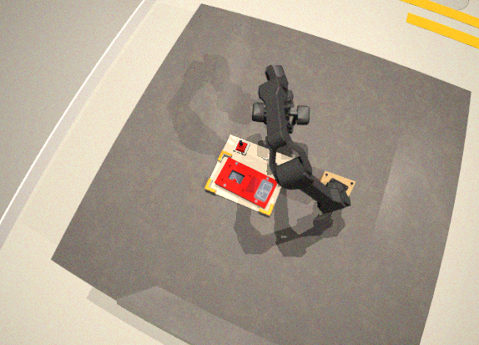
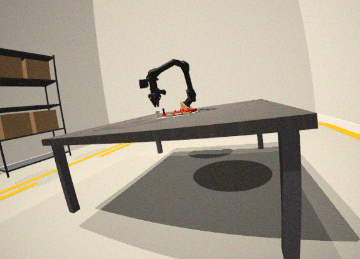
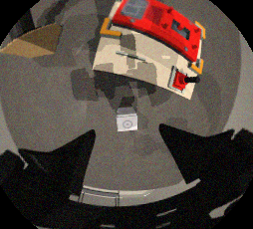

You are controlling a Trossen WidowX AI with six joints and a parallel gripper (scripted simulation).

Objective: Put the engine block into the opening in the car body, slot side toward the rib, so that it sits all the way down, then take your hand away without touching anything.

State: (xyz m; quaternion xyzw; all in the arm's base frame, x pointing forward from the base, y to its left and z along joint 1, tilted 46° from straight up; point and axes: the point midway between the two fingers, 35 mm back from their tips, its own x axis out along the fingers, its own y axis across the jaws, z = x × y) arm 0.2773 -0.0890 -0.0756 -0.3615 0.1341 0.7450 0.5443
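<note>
The engine block lies 50 mm below my gripper tip.
</note>
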